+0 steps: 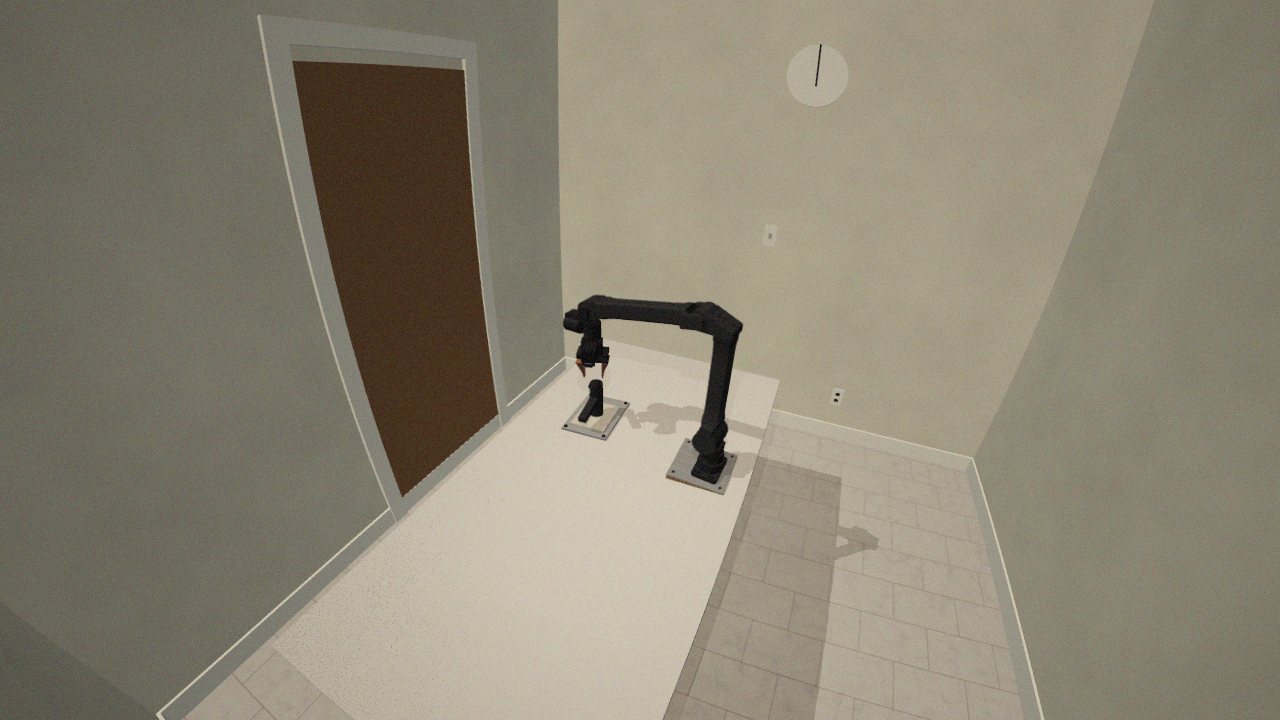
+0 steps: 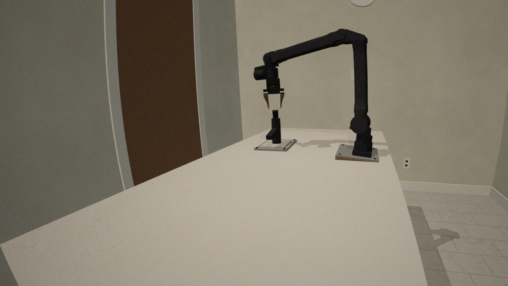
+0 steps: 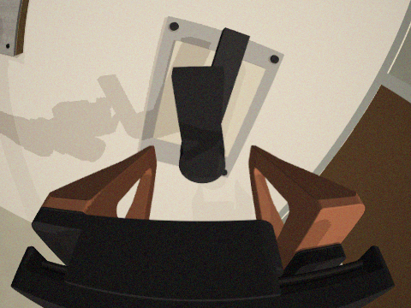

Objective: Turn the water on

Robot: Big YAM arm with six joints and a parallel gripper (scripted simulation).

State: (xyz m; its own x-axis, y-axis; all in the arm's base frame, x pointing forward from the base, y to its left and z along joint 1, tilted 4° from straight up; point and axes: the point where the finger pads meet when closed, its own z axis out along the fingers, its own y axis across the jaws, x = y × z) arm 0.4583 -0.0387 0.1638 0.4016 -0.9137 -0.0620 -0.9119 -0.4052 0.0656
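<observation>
My gripper is now 40 mm above the lever and 10 mm to the left of it. From my hand the other things lie so: black tap: 100 mm below, 30 mm to the right, 10 mm ahead.
</observation>
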